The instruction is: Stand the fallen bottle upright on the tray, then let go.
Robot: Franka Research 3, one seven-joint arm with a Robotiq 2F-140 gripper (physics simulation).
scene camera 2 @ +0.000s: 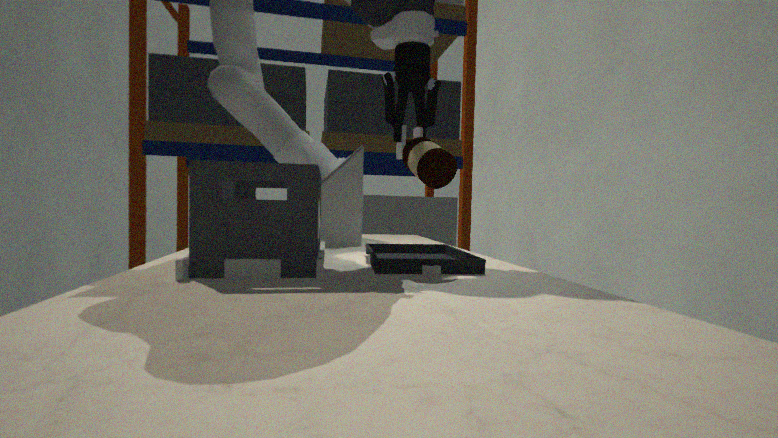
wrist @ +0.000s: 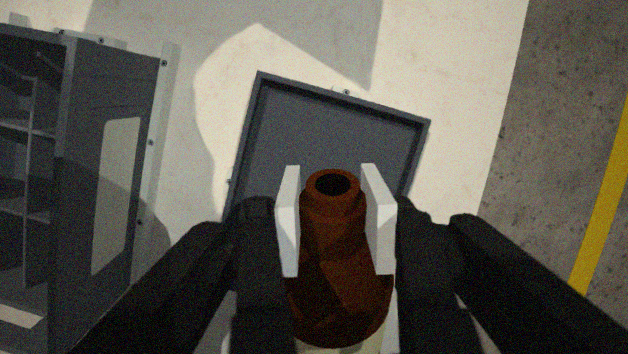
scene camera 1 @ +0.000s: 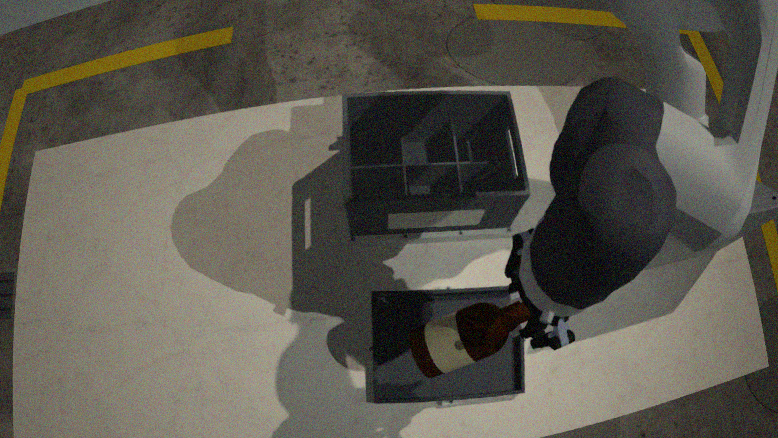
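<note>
The brown bottle (scene camera 1: 484, 332) (scene camera 2: 433, 166) (wrist: 332, 305) with a cream label is in the air above the tray, tilted, close to lying flat. Its base points toward scene camera 2 and slightly down, and its neck is at the gripper. My gripper (scene camera 1: 531, 312) (scene camera 2: 409, 139) (wrist: 330, 190) is shut on the bottle's neck, with one pale fingertip pad on each side in the wrist view. The shallow dark grey tray (scene camera 1: 446, 396) (scene camera 2: 400, 266) (wrist: 320, 125) lies on the table below, apart from the bottle. In scene camera 1, the arm hides part of the gripper.
A tall dark grey crate (scene camera 1: 370, 217) (scene camera 2: 217, 217) (wrist: 115, 95) with inner dividers stands beside the tray on the table (scene camera 1: 108, 217) (scene camera 2: 272, 413). A shelf rack (scene camera 2: 137, 136) with orange posts stands behind the arm.
</note>
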